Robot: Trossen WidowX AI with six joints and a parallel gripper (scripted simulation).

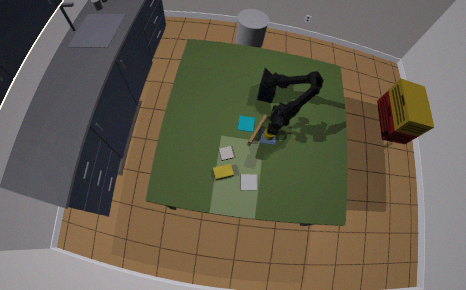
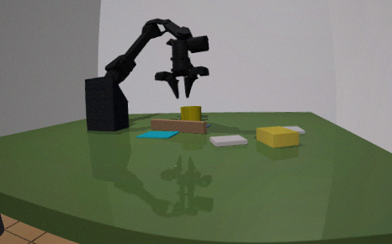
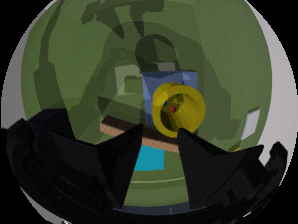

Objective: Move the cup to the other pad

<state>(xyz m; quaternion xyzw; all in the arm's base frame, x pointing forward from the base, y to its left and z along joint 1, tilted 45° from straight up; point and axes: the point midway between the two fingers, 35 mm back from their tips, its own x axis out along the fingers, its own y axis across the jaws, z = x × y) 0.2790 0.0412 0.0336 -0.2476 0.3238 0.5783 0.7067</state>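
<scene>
The yellow cup lies 7 cm below my gripper tip and 2 cm ahead of it. Also, from my gripper tip: cyan pad (15 cm to the right, 11 cm below, 3 cm behind); blue pad (11 cm below, 3 cm ahead); wooden bar (9 cm below, 7 cm to the right).
</scene>
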